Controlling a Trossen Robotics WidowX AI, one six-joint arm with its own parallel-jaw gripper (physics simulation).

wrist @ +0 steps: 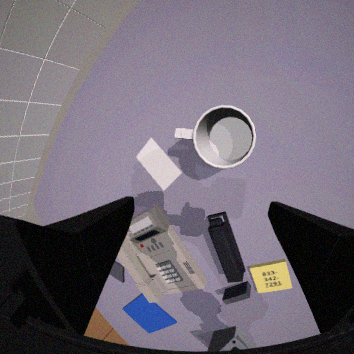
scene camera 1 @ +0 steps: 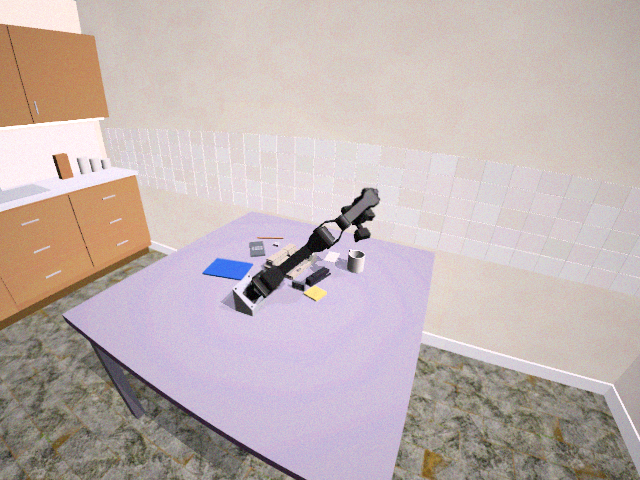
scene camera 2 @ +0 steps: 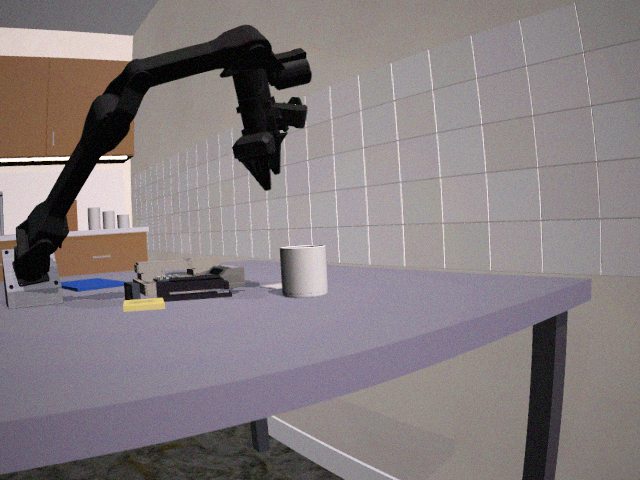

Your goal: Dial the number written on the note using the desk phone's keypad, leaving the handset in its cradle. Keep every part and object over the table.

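Pixels of known places: gripper, fingertip midpoint: [wrist: 202,206] [scene camera 1: 351,234] [scene camera 2: 272,181]; arm's base, link origin: [scene camera 1: 251,293] [scene camera 2: 30,271].
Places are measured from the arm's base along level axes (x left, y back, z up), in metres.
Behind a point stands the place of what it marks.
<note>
The beige desk phone [scene camera 1: 299,269] {x -0.101, y -0.286, z -0.043 m} [scene camera 2: 230,275] {x -0.138, y -0.399, z -0.038 m} [wrist: 186,272] {x -0.083, y -0.273, z -0.043 m} lies on the table, partly behind the arm in scene camera 1. Its keypad [wrist: 169,272] {x -0.046, y -0.296, z -0.039 m} faces up in the wrist view; the digits are too small to read. The handset appears to lie along the phone's left side there, partly hidden by a finger. The yellow note [scene camera 1: 315,293] {x -0.220, y -0.147, z -0.055 m} [scene camera 2: 143,304] {x -0.247, y -0.140, z -0.055 m} [wrist: 271,282] {x -0.212, y -0.143, z -0.055 m} lies flat and reads 833-342-7291. My gripper [scene camera 1: 361,235] {x -0.323, y -0.372, z 0.138 m} [scene camera 2: 272,180] {x -0.323, y -0.372, z 0.138 m} [wrist: 202,206] {x -0.323, y -0.372, z 0.138 m} is open and empty, pointing down high above the table, between the phone and the mug in scene camera 2.
A white mug [scene camera 1: 355,262] {x -0.355, y -0.368, z -0.002 m} [scene camera 2: 303,271] {x -0.381, y -0.380, z -0.019 m} stands near a white card [scene camera 1: 331,256] {x -0.213, y -0.488, z -0.063 m} [wrist: 159,164] {x -0.220, y -0.481, z -0.063 m}. A black stapler-like object [scene camera 1: 317,276] {x -0.202, y -0.241, z -0.032 m} [wrist: 227,250] {x -0.213, y -0.272, z -0.024 m} and small dark block [scene camera 1: 298,284] {x -0.139, y -0.160, z -0.035 m} [wrist: 236,292] {x -0.145, y -0.174, z -0.038 m} lie beside the phone. A blue book [scene camera 1: 227,268] {x 0.240, y -0.198, z -0.057 m}, calculator [scene camera 1: 256,248] {x 0.196, y -0.426, z -0.056 m} and pencil [scene camera 1: 270,238] {x 0.179, y -0.576, z -0.063 m} lie beyond.
</note>
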